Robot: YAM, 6 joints.
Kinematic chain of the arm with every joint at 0, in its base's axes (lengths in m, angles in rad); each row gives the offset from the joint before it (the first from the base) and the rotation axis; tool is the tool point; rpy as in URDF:
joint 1: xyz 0 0 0.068 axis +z
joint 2: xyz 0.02 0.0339 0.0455 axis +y
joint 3: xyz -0.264 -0.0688 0 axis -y
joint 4: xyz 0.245 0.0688 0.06 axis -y
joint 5: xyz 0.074 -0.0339 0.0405 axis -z
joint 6: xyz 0.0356 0 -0.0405 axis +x
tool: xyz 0 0 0 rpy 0 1.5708 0
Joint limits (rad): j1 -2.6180..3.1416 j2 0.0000..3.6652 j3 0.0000..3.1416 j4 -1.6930..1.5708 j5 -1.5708..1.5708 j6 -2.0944..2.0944
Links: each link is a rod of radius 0.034 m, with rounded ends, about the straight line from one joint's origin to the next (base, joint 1, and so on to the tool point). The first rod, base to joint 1, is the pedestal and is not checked.
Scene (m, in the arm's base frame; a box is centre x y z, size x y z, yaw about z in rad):
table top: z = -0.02
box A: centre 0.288 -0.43 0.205 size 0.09 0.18 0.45 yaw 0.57
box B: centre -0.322 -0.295 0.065 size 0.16 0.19 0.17 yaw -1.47
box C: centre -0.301 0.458 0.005 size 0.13 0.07 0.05 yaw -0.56
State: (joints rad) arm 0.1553 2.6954 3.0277 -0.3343 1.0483 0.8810
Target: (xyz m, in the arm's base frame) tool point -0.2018 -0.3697 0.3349
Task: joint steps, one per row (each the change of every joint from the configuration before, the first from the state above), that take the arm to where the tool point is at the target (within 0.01 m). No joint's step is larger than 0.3 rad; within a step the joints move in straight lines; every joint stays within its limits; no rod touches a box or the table.
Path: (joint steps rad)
1: -0.2533 -0.2174 0.0173 -0.0468 0.1306 0.2276
2: -0.2532 -0.2173 0.0173 -0.0467 0.1307 0.2277
3: -0.2533 -0.2174 0.0172 -0.0468 0.1306 0.2276
4: -0.2532 -0.2174 0.0173 -0.0467 0.1306 0.2276
5: -0.2839 0.0503 -0.2636 -0.1506 -0.1056 -0.2276
6: -0.2839 0.0504 -0.2636 -0.1506 -0.1056 -0.2276
7: -0.2839 0.0503 -0.2636 -0.1506 -0.1056 -0.2277
8: -0.2839 0.0503 -0.2635 -0.1506 -0.1056 -0.2276

